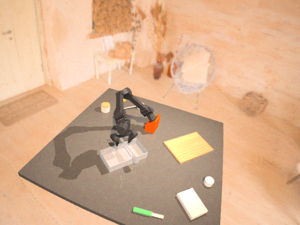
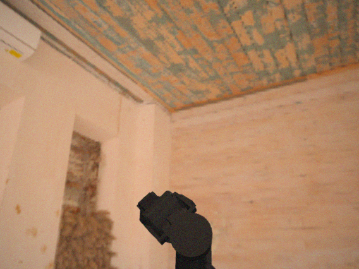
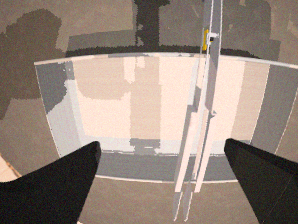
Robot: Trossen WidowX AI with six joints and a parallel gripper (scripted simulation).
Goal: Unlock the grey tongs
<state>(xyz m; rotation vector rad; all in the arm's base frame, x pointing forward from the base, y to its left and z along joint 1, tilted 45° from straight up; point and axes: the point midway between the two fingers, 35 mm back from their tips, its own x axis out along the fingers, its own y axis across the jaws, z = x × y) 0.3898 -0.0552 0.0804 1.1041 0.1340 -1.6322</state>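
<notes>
Now: gripper tip 80 mm above the roasting tin, 20 mm to the right of it and 10 mm short of it. The rest, counted from my gripper tip: black lock piece: 70 mm behind, 40 mm to the right, 40 mm below; then cream jar: 430 mm behind, 380 mm to the right, 80 mm below; then wooden board: 450 mm to the left, 330 mm behind, 100 mm below.
</notes>
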